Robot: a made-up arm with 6 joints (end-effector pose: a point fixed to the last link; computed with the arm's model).
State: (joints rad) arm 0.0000 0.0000 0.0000 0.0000 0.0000 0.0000
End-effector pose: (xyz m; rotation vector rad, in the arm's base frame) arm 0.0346 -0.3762 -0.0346 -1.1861 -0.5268 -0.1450
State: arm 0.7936 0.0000 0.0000 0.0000 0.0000 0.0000
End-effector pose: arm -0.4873 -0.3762 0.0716 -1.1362 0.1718 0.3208
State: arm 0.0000 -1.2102 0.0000 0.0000 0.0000 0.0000
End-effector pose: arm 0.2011 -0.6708 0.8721 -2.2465 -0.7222 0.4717
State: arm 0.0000 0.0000 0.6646 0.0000 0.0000 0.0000
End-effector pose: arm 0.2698 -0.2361 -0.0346 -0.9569 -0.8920 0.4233
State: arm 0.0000 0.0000 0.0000 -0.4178 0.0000 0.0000
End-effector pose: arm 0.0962 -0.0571 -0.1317 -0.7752 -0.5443 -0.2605
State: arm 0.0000 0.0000 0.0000 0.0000 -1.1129 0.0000
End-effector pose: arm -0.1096 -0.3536 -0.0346 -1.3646 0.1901 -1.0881
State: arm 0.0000 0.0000 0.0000 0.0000 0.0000 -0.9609
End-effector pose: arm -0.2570 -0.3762 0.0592 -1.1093 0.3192 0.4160
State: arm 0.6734 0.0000 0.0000 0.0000 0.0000 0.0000
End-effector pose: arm -0.4162 -0.3762 0.0293 -1.1520 0.0659 0.2516
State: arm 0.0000 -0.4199 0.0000 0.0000 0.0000 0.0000
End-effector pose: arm 0.0772 -0.6057 0.2323 -1.5615 -0.6053 0.0482
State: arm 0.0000 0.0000 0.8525 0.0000 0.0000 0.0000
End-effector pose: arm 0.3147 -0.1714 -0.0346 -0.8761 -0.9858 0.5832
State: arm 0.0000 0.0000 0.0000 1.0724 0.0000 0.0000
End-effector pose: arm -0.0828 -0.7880 0.6830 -2.2187 -0.3942 0.2191
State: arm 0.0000 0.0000 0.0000 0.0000 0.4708 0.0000
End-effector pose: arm 0.0865 -0.3379 -0.0346 -1.0328 -0.7907 0.2578
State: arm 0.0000 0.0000 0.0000 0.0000 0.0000 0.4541
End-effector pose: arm 0.1723 -0.3762 0.0230 -1.1554 -0.9235 -0.4200
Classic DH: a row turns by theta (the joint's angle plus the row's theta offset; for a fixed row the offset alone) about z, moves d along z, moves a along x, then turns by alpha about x. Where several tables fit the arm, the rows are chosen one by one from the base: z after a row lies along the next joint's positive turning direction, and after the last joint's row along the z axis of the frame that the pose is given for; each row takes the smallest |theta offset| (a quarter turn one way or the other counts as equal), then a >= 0, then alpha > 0; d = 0 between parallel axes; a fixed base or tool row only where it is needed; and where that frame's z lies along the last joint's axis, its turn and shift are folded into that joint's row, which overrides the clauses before.
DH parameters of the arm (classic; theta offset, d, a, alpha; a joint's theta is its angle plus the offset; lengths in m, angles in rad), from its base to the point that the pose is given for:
base (fixed): 0 0.6414 -0.0996 -1.5708
joint 1: -1.375 0.1549 0.0371 -1.6153
joint 2: -1.562 0.0479 -0.1183 -1.7664
joint 3: -0.1263 0.0064 0.0019 -1.6339
joint 4: 0 -0.0796 -0.2759 1.6339
joint 5: -1.3991 -0.3878 -0.0019 1.5708
joint 6: 0.8603 -0.4321 -0.2112 -2.7132
tool (fixed): 0.404 -0.6149 0 0

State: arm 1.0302 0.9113 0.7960 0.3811 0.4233 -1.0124
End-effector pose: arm -0.5959 -0.0772 -0.0497 -0.3459 0.2174 1.2518
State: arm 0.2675 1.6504 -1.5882 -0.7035 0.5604 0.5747
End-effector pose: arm 0.0742 0.7379 0.1165 -0.4571 0.9541 -1.9555
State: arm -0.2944 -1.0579 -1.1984 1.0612 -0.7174 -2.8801
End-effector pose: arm -0.3419 0.3001 0.7889 0.4982 1.1136 -1.4202
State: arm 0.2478 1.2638 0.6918 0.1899 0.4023 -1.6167
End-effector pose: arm -0.1181 0.1720 -0.1559 -0.4690 -0.1698 1.2394
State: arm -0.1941 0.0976 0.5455 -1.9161 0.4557 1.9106
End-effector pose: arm 0.1966 0.4577 0.6716 1.2406 -0.2464 -1.9984
